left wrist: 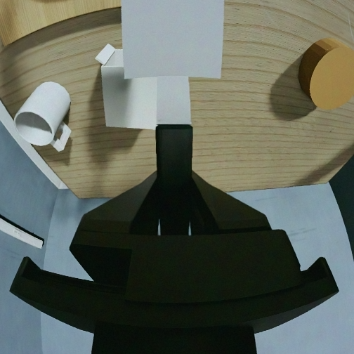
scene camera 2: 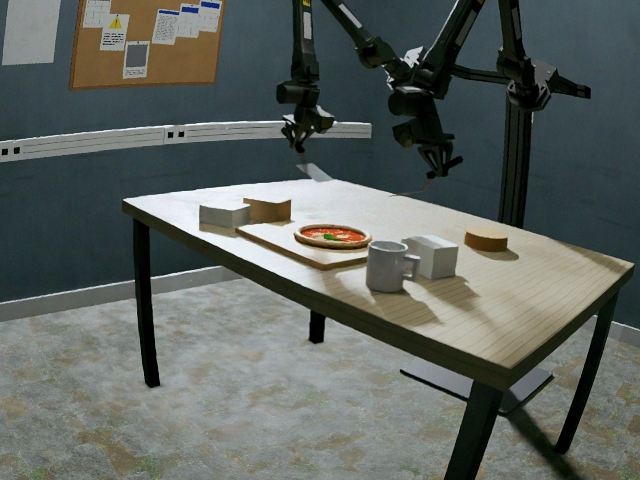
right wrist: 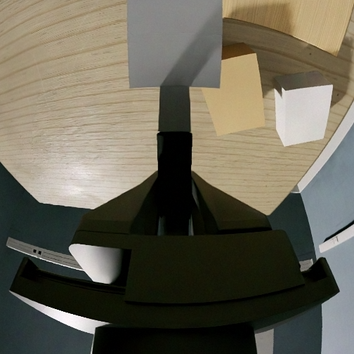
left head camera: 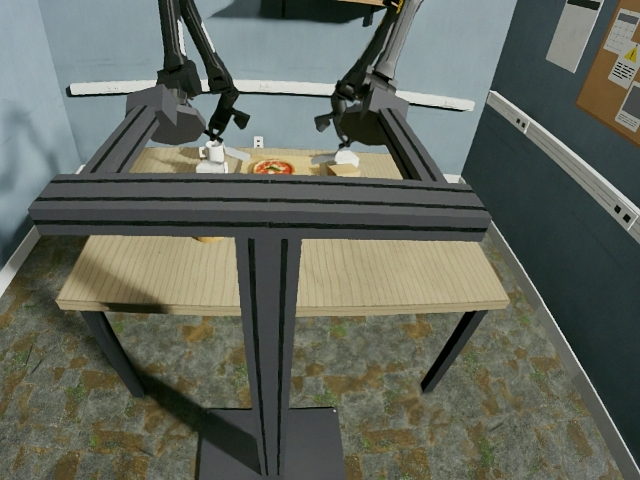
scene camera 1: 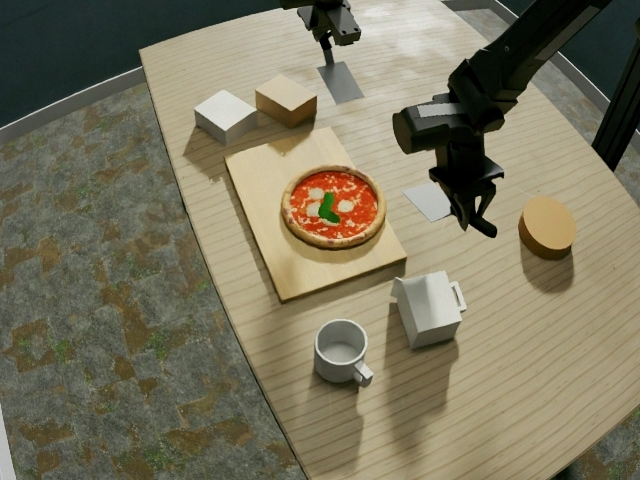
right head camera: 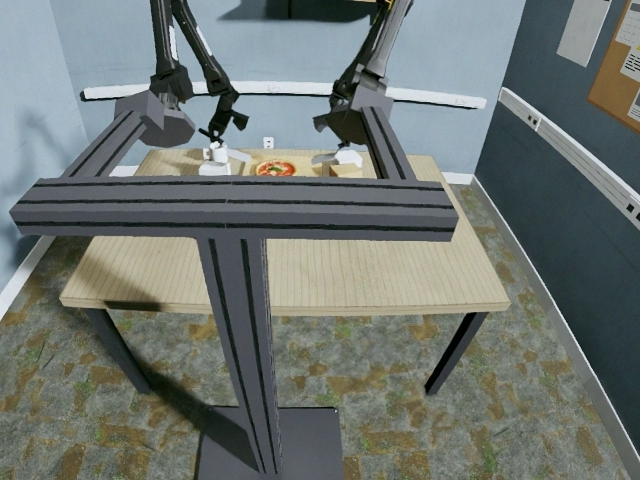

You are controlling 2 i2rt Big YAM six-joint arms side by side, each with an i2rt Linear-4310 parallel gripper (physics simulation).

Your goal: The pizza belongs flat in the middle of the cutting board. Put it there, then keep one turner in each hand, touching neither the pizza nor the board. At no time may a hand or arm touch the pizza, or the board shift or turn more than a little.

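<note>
The pizza [scene camera 1: 333, 209] [scene camera 2: 330, 235] lies face up on the cutting board [scene camera 1: 263, 178] [scene camera 2: 312, 255]. In scene camera 1 it sits right of the board's middle, its crust reaching the right long edge. My left gripper [scene camera 1: 460, 210] [left wrist: 174, 177] is shut on a turner, whose pale blade [scene camera 1: 428, 200] [left wrist: 172, 40] hangs above the table, right of the board in scene camera 1 and apart from it. My right gripper [scene camera 1: 327, 50] [right wrist: 174, 177] is shut on the other turner, whose grey blade [scene camera 1: 341, 82] [right wrist: 175, 45] is held beyond the board's far end, clear of board and pizza.
A tan block [scene camera 1: 285, 100] [right wrist: 235, 92] and a white block [scene camera 1: 225, 116] [right wrist: 304, 110] stand near the board's far end in scene camera 1. A white mug [scene camera 1: 340, 351] and a white pitcher-like box [scene camera 1: 430, 310] stand near its other end. A round tan block [scene camera 1: 547, 227] stands farther right.
</note>
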